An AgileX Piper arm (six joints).
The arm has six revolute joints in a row. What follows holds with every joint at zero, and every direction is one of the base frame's.
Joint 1 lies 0.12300 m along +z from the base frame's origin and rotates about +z.
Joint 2 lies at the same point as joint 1 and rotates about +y.
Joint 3 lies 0.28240 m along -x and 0.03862 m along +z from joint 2 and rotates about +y.
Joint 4 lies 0.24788 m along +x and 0.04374 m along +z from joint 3 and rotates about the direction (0.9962, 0, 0.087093).
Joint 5 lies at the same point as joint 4 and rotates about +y.
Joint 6 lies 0.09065 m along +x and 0.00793 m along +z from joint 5 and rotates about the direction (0.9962, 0, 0.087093).
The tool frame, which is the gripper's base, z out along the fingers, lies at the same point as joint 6; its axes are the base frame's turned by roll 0.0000, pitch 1.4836 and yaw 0.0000 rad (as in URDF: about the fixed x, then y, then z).
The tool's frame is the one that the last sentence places.
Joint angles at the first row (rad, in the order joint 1, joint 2, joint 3, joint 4, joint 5, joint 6):
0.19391, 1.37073, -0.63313, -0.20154, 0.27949, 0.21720
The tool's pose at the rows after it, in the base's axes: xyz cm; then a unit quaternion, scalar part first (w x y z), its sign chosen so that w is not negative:
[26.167 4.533 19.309 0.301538 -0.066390 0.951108 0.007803]
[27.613 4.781 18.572 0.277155 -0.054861 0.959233 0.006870]
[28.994 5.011 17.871 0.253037 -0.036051 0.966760 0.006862]
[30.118 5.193 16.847 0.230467 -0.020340 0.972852 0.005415]
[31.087 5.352 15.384 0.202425 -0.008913 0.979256 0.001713]
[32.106 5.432 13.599 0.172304 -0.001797 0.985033 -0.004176]
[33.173 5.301 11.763 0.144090 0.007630 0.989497 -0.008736]
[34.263 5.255 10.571 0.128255 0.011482 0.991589 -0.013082]
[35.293 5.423 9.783 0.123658 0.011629 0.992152 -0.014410]
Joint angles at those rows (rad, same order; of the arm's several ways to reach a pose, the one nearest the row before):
0.19014, 1.45082, -0.68412, -0.19398, 0.28566, 0.21993
0.19012, 1.52497, -0.74055, -0.18427, 0.31943, 0.23447
0.19013, 1.59412, -0.79884, -0.17558, 0.35933, 0.26419
0.19014, 1.66059, -0.84252, -0.17471, 0.38424, 0.29523
0.19013, 1.73370, -0.88033, -0.17253, 0.40777, 0.31666
0.18736, 1.81628, -0.92165, -0.17065, 0.42945, 0.32699
0.17727, 1.89974, -0.96758, -0.16054, 0.44939, 0.32768
0.17101, 1.96348, -1.01760, -0.15943, 0.46861, 0.32769
0.17099, 2.01180, -1.06343, -0.15941, 0.47580, 0.32765

